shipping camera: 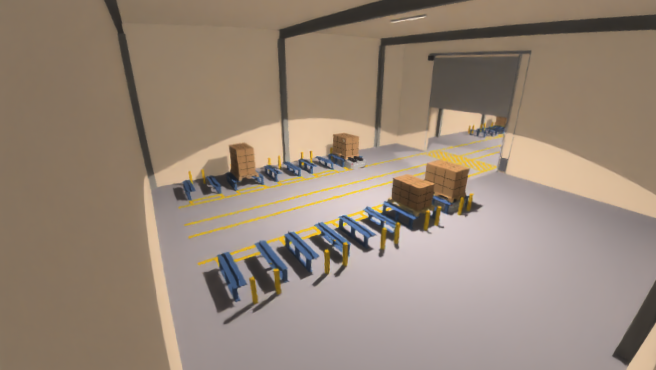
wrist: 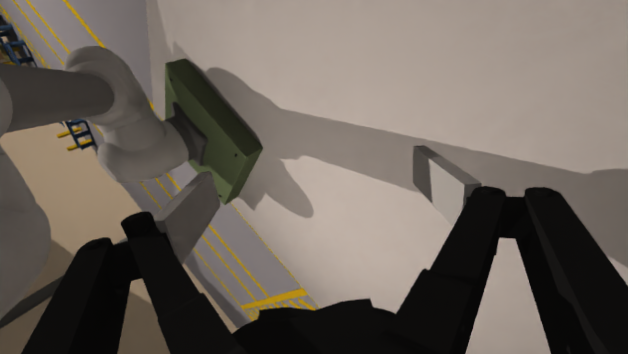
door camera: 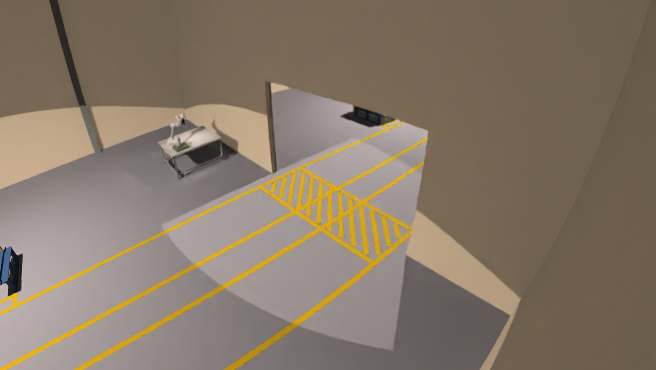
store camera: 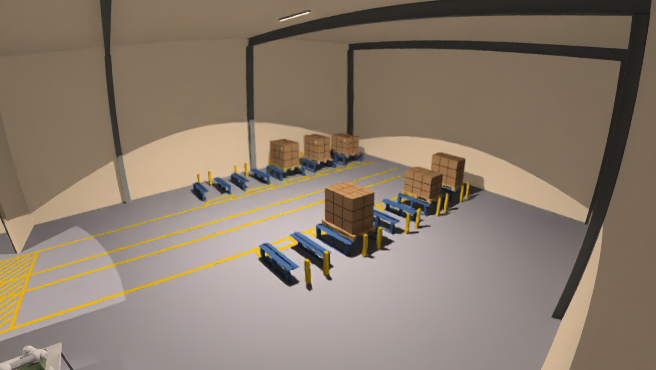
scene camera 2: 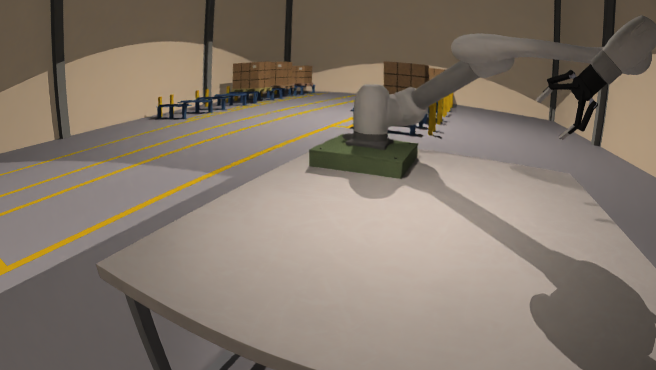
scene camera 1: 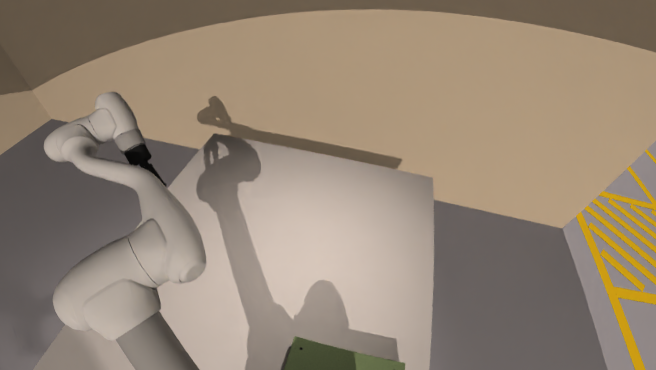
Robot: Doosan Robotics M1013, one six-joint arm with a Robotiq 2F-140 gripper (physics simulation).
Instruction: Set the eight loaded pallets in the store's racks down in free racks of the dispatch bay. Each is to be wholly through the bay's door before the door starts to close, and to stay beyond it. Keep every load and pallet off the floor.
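Pixels of known places: gripper, between the fingertips: (wrist: 313,177) (door camera: 183,126) (scene camera 2: 549,119); arm's base, origin of its link: (wrist: 189,135) (door camera: 178,146) (scene camera 2: 370,143).
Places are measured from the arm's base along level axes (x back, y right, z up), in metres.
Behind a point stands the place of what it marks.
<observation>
My gripper (scene camera 2: 550,119) @[x -0.460, y -0.729, z 0.264 m] (wrist: 313,177) @[x -0.460, y -0.729, z 0.264 m] is open and empty, held high over the table. In the store camera, three loaded pallets stand in the far rack row, at the left (store camera: 284,154) @[x 8.580, y 6.283, z 0.234 m], middle (store camera: 317,148) @[x 10.306, y 6.367, z 0.184 m] and right (store camera: 345,144) @[x 11.958, y 6.384, z 0.120 m]. Three more stand in the near row: one close (store camera: 349,207) @[x 6.840, y 0.747, z 0.352 m], one behind it (store camera: 423,182) @[x 10.231, y 0.893, z 0.157 m] and one at the end (store camera: 448,170) @[x 11.944, y 0.900, z 0.223 m]. In the shipping camera, loads stand at the far row's left (shipping camera: 242,161) @[x -12.382, y 6.406, z 0.249 m] and right (shipping camera: 346,145) @[x -7.453, y 6.381, z 0.194 m], and in the near row (shipping camera: 412,193) @[x -9.164, y 0.918, z 0.137 m] (shipping camera: 446,180) @[x -7.505, y 0.939, z 0.187 m]. The bay's door (shipping camera: 474,85) @[x -1.938, y 3.713, z 2.951 m] is raised, its opening unblocked.
A low pale vehicle (shipping camera: 356,162) @[x -7.312, y 5.774, z -0.503 m] sits at the far-row right load; a grey one (shipping camera: 454,206) @[x -7.439, y 0.538, z -0.601 m] shows partly under the load nearest the door. Blue racks without loads (shipping camera: 231,275) (store camera: 277,260) and yellow posts (shipping camera: 254,290) (store camera: 307,271) line both rooms. A hatched strip (door camera: 335,212) @[x -1.824, y 4.300, z -0.819 m] crosses the doorway.
</observation>
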